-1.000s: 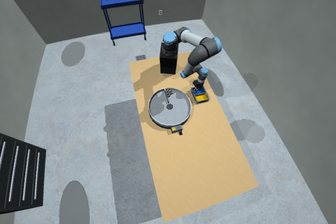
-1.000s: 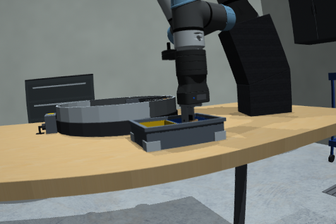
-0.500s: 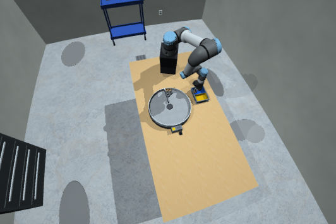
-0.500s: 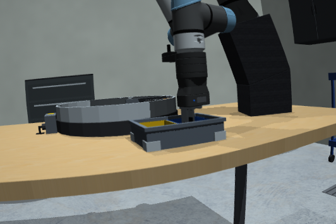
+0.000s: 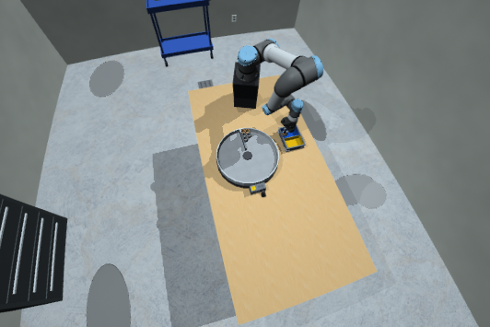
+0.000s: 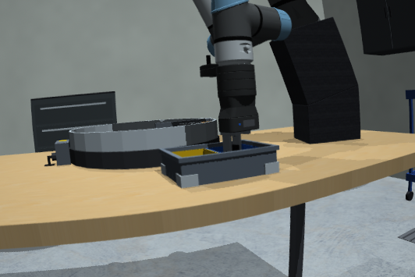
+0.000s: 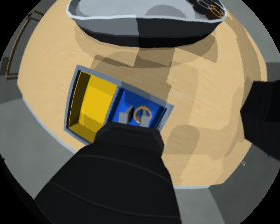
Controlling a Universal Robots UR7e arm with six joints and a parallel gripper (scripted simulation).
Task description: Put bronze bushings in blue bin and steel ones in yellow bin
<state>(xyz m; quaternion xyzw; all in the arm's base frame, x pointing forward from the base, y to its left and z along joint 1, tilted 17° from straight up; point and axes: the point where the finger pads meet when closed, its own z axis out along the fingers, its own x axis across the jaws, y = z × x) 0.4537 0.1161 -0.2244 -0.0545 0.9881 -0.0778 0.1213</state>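
Right now the grey two-part tray is 50 mm ahead of my hand and 20 mm to the left of it. Round my hand: round grey turntable: 350 mm to the right, 60 mm ahead, 20 mm above.
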